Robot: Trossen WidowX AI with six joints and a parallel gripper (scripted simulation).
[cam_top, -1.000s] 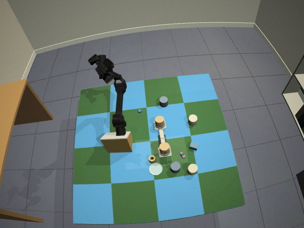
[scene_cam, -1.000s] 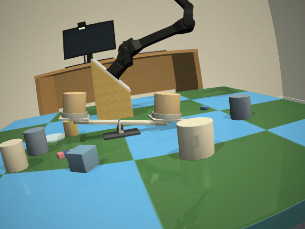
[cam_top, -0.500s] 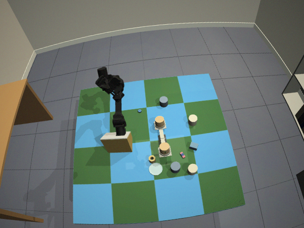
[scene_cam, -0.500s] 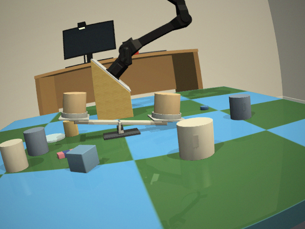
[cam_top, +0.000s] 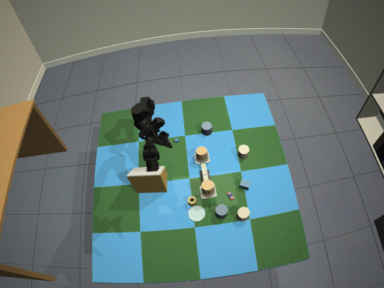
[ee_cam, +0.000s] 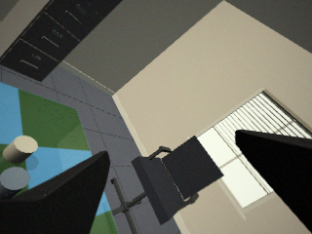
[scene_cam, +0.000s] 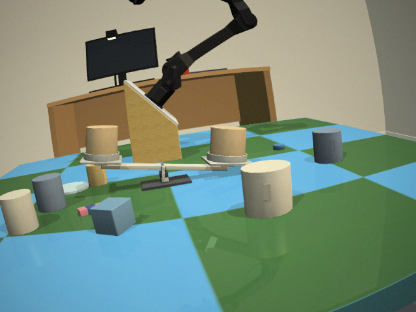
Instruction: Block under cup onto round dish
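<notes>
Now: the grey block 490 mm below my gripper tip, 240 mm to the left of it and 140 mm ahead of it. Round my gripper tip: pale round dish (530 mm below, 130 mm to the right, 90 mm ahead); pink-and-blue piece (530 mm below, 300 mm ahead, 40 mm to the right); blue-grey cube (520 mm below, 390 mm ahead, 20 mm to the left).
</notes>
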